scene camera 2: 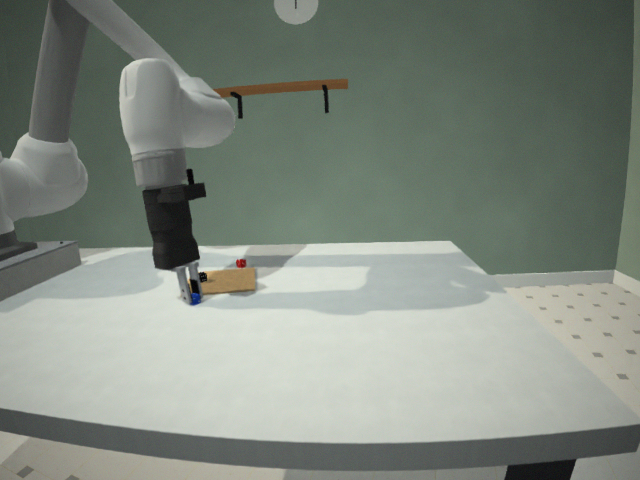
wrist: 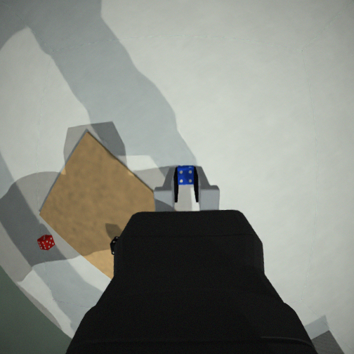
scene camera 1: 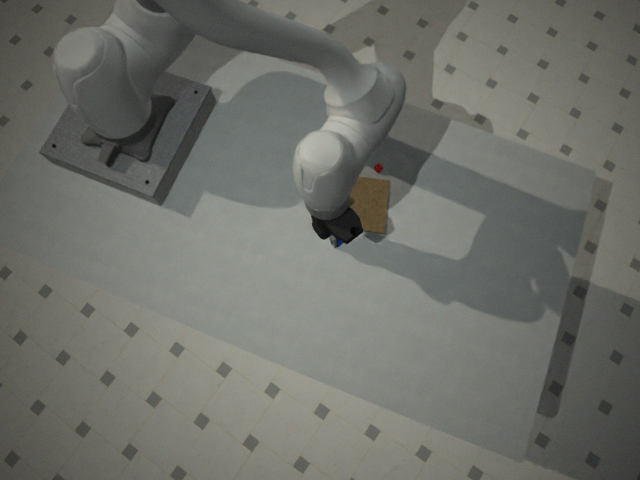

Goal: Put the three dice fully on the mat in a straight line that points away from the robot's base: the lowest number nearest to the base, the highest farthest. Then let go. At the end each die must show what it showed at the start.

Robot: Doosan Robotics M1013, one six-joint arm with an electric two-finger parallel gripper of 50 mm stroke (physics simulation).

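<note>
The blue die is between the fingers of my gripper, which is shut on it. It shows four pips on top in the wrist view and appears to rest on the table beside the mat. The brown square mat lies flat. The black die is on the mat near its base-side edge; the gripper body partly covers it in the wrist view. The red die lies on the table off the mat's far side, with several white pips.
The robot's base plate stands on the table at the left in the scene views. The arm hides part of the mat in scene camera 1. Arm shadows cross the table and the mat. A wall shelf is behind.
</note>
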